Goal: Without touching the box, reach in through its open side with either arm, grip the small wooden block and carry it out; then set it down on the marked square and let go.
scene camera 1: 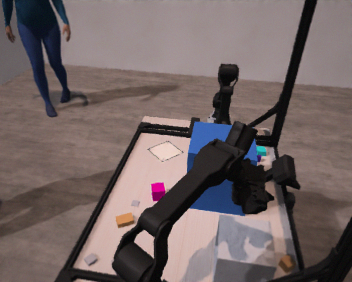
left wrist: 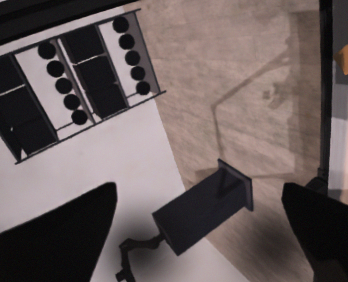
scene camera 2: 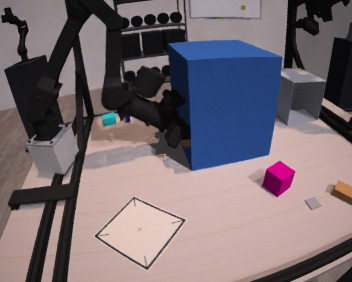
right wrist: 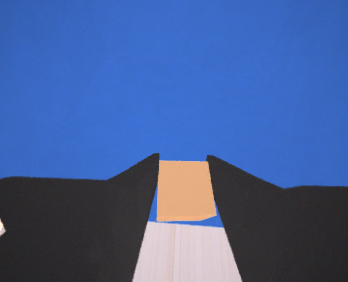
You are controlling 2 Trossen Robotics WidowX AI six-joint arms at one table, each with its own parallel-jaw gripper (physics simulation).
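Note:
The blue box [scene camera 1: 205, 195] [scene camera 2: 235, 105] [right wrist: 175, 75] stands upright on the table. Its open side faces the right arm, at the left in scene camera 2. My right gripper [right wrist: 182, 159] reaches in there and is shut on the small wooden block [scene camera 2: 186, 143] [right wrist: 184, 190], with a finger on each side. The box wall hides most of the block in scene camera 2, and I cannot tell whether it rests on the table. The marked square [scene camera 1: 173, 156] [scene camera 2: 159, 209] lies flat, apart from the box, with nothing on it. My left gripper [left wrist: 199, 191] is open and empty, away from the box.
A magenta cube [scene camera 1: 158, 191] [scene camera 2: 278, 179] stands near the box. A grey hollow box [scene camera 1: 245, 240] [scene camera 2: 302, 95] stands on its other side. A thin grey tile [scene camera 2: 313, 203] and an orange block [scene camera 1: 125, 220] [scene camera 2: 343, 192] lie farther along. A cyan block [scene camera 2: 109, 119] lies behind the right arm.

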